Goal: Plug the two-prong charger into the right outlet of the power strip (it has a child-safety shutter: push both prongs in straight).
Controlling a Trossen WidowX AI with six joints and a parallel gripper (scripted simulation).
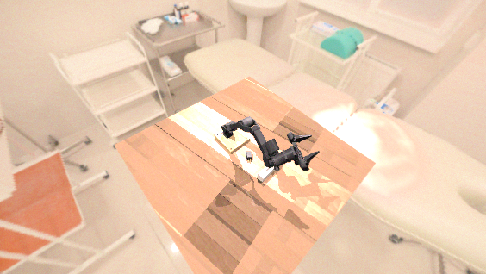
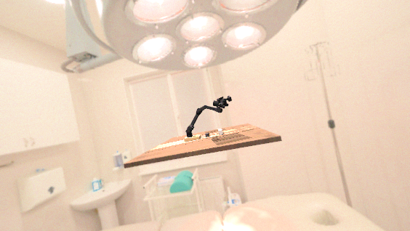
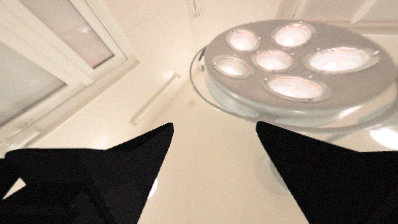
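The black two-prong charger is 31 cm behind my gripper tip, 7 cm to the right of it and 44 cm below it.
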